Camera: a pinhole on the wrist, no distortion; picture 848 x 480 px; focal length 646.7 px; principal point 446.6 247.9 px. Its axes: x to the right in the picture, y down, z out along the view. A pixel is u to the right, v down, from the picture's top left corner.
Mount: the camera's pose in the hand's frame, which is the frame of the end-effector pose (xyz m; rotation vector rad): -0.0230 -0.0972 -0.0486 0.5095 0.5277 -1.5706
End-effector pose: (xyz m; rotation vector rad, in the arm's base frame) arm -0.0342 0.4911 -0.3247 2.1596 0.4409 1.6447
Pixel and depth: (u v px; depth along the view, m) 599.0 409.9 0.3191
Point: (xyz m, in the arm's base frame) 0.1241 0.8076 -0.4922
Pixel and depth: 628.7 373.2 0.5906
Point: 0.2804 1.0114 -0.6234
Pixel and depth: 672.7 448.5 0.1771
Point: 0.0195 0.7226 -0.4393
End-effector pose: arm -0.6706 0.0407 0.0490 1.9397 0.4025 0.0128
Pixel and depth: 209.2 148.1 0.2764
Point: -0.7333 -0.1235 -0.1982
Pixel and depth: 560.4 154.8 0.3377
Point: -0.8031 -0.0279 -0.3233
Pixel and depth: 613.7 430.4 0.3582
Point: -0.6788 0.0376 -0.3882
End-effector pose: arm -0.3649 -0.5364 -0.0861 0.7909 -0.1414 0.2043
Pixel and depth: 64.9 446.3 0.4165
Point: -0.2350 -0.9403 0.1212
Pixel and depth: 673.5 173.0 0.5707
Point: -0.3415 -1.1644 -0.3247
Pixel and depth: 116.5 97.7 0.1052
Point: -0.3844 -0.6717 -0.1289
